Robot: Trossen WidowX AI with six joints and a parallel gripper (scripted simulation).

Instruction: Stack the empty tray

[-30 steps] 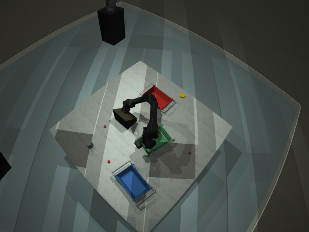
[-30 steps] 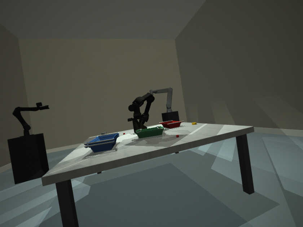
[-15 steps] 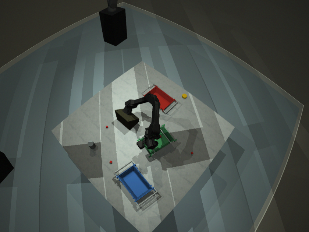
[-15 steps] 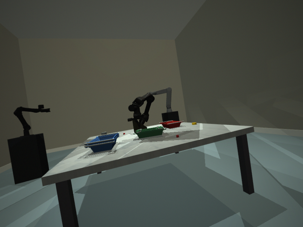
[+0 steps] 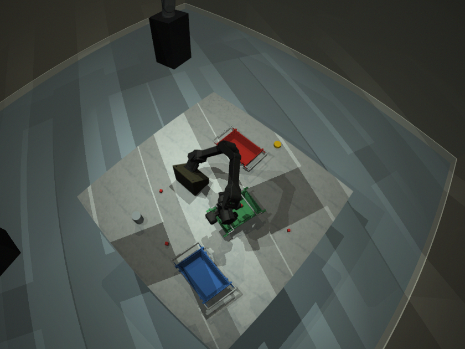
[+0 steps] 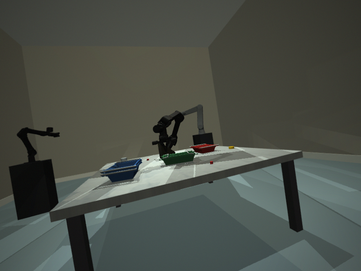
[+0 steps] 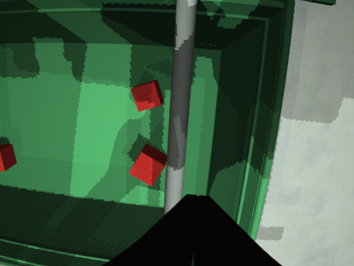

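The red tray lies 46 cm to the left of my gripper tip, 20 cm behind it and 4 cm below it. Round my gripper tip: yellow disc (66 cm to the left, 8 cm below, 2 cm behind); grey cylinder (40 cm behind, 29 cm to the right, 5 cm below).
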